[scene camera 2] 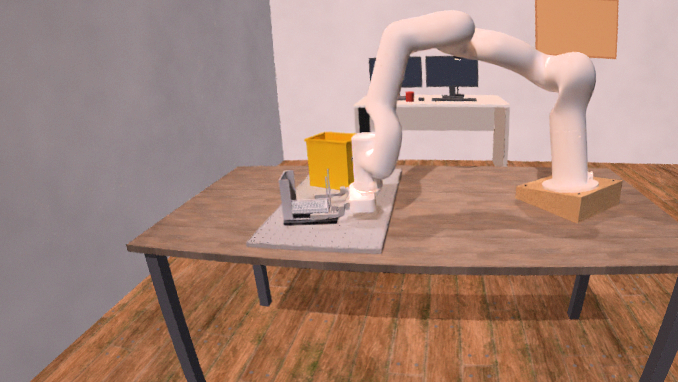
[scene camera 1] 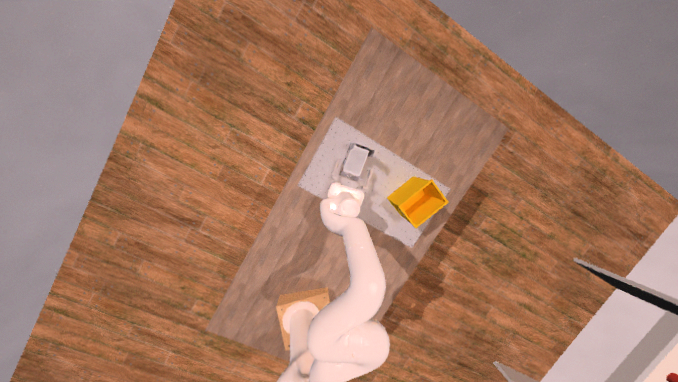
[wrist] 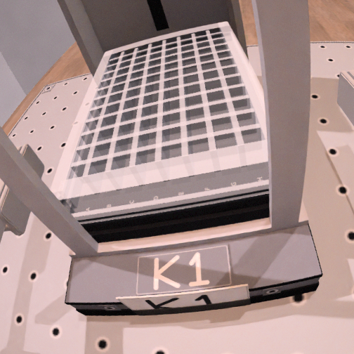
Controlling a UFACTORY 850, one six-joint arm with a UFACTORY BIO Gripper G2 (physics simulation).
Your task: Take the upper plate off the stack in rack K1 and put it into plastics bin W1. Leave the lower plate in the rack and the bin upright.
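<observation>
Rack K1 point(scene camera 1: 351, 178) point(scene camera 2: 287, 199) point(wrist: 286, 125) stands on the perforated board, with a tall back wall and two front posts. The upper plate point(scene camera 1: 356, 160) point(scene camera 2: 309, 205) point(wrist: 172, 107), pale with a grid of wells, lies level inside it. A black band shows under its grey skirt in the wrist view; I cannot tell the lower plate apart there. My gripper point(scene camera 1: 353, 175) point(scene camera 2: 322, 204) point(wrist: 182, 142) is wide open and empty, low at the front of the rack, one finger on each side and apart from the plate. The yellow bin W1 point(scene camera 1: 407, 193) point(scene camera 2: 330, 162) stands upright.
The perforated board point(scene camera 1: 322, 152) point(scene camera 2: 320, 241) point(wrist: 30, 305) lies on the wooden table point(scene camera 1: 425, 90) point(scene camera 2: 475, 240). The bin is at the board's other end from the rack. The rack's posts rise between the gripper fingers. The arm's base block point(scene camera 1: 283, 302) point(scene camera 2: 595, 202) stands on the table.
</observation>
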